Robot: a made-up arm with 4 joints.
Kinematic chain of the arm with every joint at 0, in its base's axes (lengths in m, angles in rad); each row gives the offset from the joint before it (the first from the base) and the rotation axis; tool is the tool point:
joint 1: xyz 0 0 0.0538 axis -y
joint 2: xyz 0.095 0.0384 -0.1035 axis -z
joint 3: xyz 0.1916 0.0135 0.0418 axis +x
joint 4: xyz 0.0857 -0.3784 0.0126 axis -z
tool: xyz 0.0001 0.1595 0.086
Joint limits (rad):
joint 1: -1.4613..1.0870
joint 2: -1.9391..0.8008
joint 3: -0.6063..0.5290
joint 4: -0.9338..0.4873
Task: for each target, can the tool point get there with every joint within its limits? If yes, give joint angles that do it. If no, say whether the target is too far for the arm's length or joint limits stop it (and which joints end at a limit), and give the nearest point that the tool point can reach.
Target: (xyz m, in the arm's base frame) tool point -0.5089 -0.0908 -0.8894
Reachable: no: too far | nearest point -0.0395 -0.0308 -0.4698 | short by 0.632 m
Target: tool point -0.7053 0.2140 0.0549
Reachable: no: joint limits stop it (at a limit: joint 1, joint 2, joint 3) | nearest point -0.0863 0.3602 0.2015 | short by 0.653 m
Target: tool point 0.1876 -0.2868 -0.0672
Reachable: yes | joints -0.7370 0.5719 0.0021 0.0244
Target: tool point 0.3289 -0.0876 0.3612
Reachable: yes | joints 0.7630 -0.2889 0.1834 0.1711
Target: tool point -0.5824 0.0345 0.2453
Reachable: no: joint limits stop it (at a limit: joint 1, joint 2, joint 3, joint 4) | nearest point -0.1221 -0.1823 0.2102 | short by 0.510 m
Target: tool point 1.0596 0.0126 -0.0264
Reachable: no: too far | nearest point 0.5290 0.0268 0.0138 | short by 0.532 m
